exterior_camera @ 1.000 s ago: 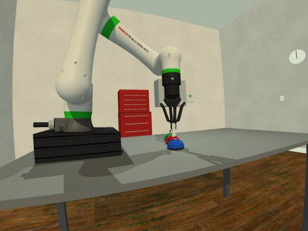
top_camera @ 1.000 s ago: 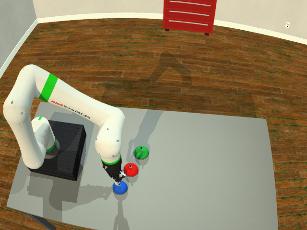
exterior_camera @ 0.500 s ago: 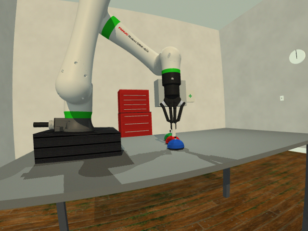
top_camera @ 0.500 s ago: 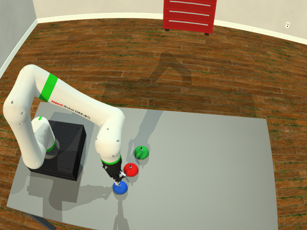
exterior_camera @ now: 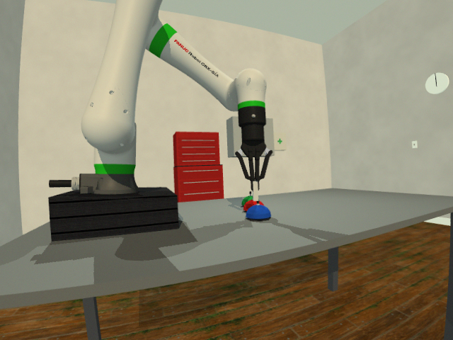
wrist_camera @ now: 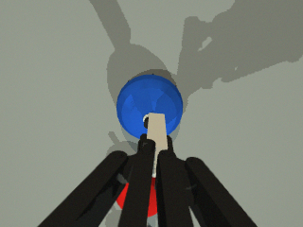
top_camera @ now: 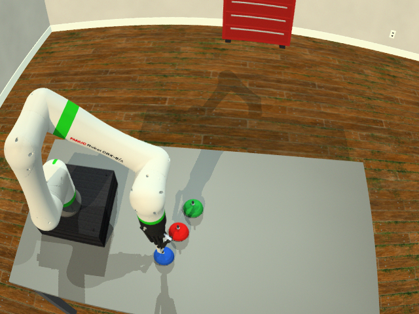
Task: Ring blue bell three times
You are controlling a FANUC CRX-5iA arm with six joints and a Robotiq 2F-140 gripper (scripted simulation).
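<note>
My hand is 60 mm above the blue bell and 10 mm short of it. Round my hand: red bell: 110 mm to the left, 70 mm ahead, 50 mm below; green bell: 220 mm to the left, 140 mm ahead, 50 mm below.
</note>
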